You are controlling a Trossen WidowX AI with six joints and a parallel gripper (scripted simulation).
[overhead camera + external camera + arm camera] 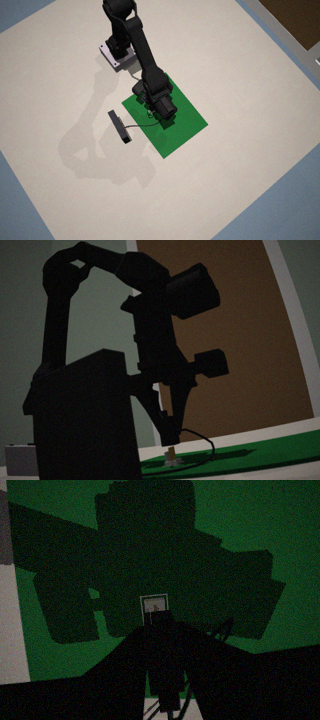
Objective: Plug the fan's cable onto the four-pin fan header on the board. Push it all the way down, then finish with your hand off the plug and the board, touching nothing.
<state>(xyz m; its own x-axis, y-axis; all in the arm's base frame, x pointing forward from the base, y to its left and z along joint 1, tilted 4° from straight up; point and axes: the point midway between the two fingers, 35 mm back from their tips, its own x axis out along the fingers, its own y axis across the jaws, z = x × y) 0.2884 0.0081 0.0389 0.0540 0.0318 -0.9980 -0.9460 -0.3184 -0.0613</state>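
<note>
Now: gripper tip 10 mm to the left of the black plug and 10 mm below it. From my gripper tip the other things lie so: fan: 160 mm to the right, 20 mm above, 10 mm ahead; white four-pin fan header: 40 mm below, 10 mm to the right; green board: 60 mm below, 40 mm ahead, 30 mm to the left.
</note>
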